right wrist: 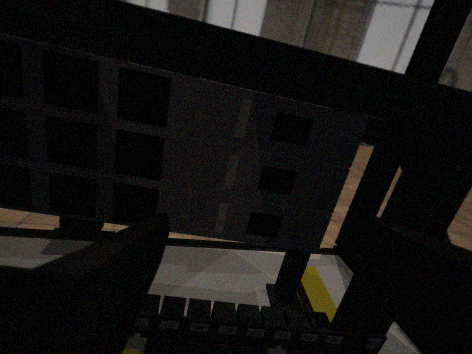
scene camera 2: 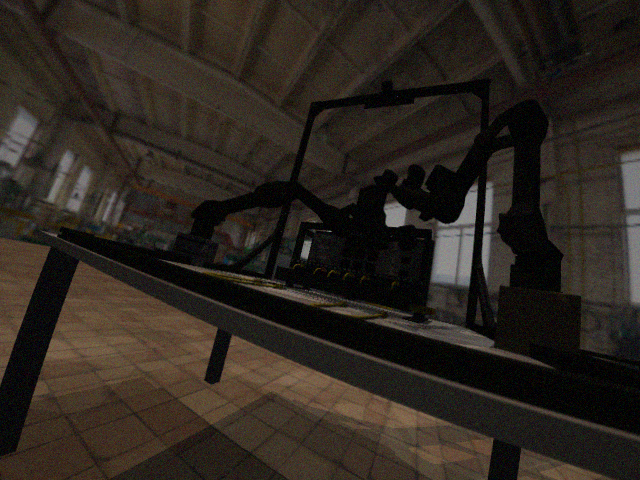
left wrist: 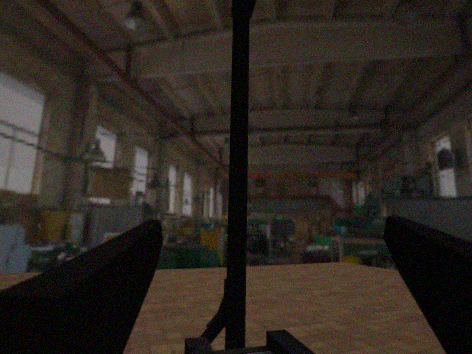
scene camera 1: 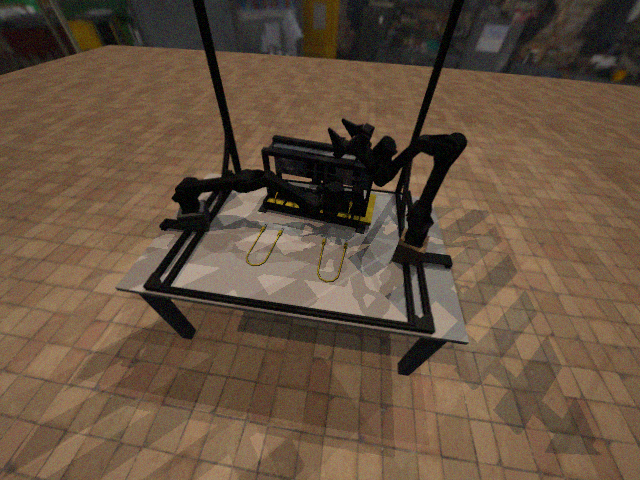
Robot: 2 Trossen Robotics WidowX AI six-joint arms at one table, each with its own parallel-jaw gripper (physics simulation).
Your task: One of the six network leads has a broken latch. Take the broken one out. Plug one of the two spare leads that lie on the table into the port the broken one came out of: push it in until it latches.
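Pixels of known places: left gripper, fingertip midpoint: [left wrist: 272, 228] [scene camera 1: 335, 123]; right gripper, fingertip midpoint: [right wrist: 264, 223] [scene camera 2: 390, 249] [scene camera 1: 345, 182]; left arm's base, origin of the base link: [scene camera 2: 535, 293] [scene camera 1: 414, 239]; right arm's base, origin of the base link: [scene camera 2: 199, 238] [scene camera 1: 191, 208].
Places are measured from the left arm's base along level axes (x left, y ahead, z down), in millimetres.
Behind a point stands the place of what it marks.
Two spare yellow leads lie in U shapes on the table: the left one [scene camera 1: 255, 265] {x 326, y 511, z 98 mm} and the right one [scene camera 1: 328, 281] {x 260, y 231, z 98 mm}. Several yellow leads [scene camera 2: 347, 276] {x -52, y 437, z 19 mm} hang at the rack's lower front; which has the broken latch cannot be told. In the right wrist view the port row [right wrist: 227, 320] {x -110, y 336, z -7 mm} crosses the bottom, with a yellow plug part [right wrist: 132, 351] {x -86, y 384, z 7 mm} at the lower edge. My left gripper [scene camera 1: 338, 126] {x -93, y 397, z -314 mm} [left wrist: 272, 228] {x -93, y 397, z -314 mm} is open and empty, raised above the rack's right part. My right gripper [right wrist: 264, 223] {x -97, y 333, z -85 mm} is open and empty in front of the rack, above the port row; its fingertips are dark in scene camera 1.
The black rack [scene camera 1: 266, 162] {x -43, y 688, z -104 mm} [scene camera 2: 300, 242] {x -49, y 689, z -76 mm} stands at the table's back, a yellow strip [scene camera 1: 371, 206] {x -186, y 221, z 62 mm} [right wrist: 319, 295] {x -233, y 232, z 61 mm} at its right. Gantry posts [scene camera 1: 219, 98] {x -111, y 949, z -299 mm} [left wrist: 239, 175] {x -131, y 949, z -434 mm} rise behind the rack. Black rails [scene camera 1: 289, 308] {x 425, y 297, z 82 mm} border the table [scene camera 1: 222, 268] {x 394, y 616, z 102 mm} at the front and sides.
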